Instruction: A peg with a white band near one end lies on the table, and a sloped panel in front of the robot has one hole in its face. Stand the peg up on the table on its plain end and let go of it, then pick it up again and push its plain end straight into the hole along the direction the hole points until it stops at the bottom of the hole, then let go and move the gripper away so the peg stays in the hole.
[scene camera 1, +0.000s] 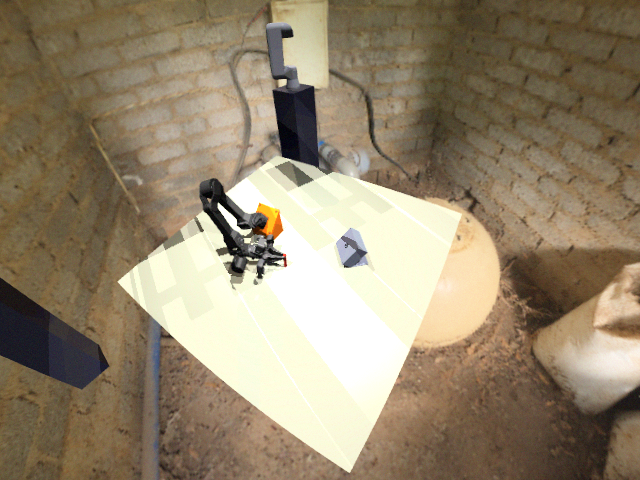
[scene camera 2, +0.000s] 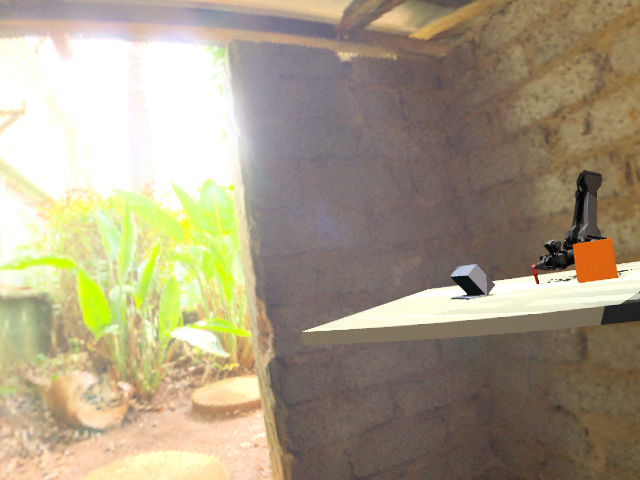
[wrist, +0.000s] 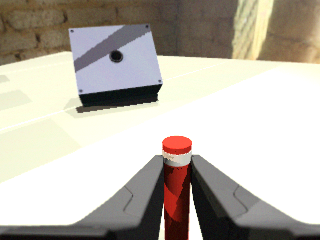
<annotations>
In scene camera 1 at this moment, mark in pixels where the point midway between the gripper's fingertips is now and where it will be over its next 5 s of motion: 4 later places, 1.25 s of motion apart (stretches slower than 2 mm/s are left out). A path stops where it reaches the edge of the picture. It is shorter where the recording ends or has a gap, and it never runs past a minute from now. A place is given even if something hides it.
The gripper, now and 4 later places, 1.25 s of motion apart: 284, 256; 286, 248; 284, 236; 281, 248; 283, 255
</annotations>
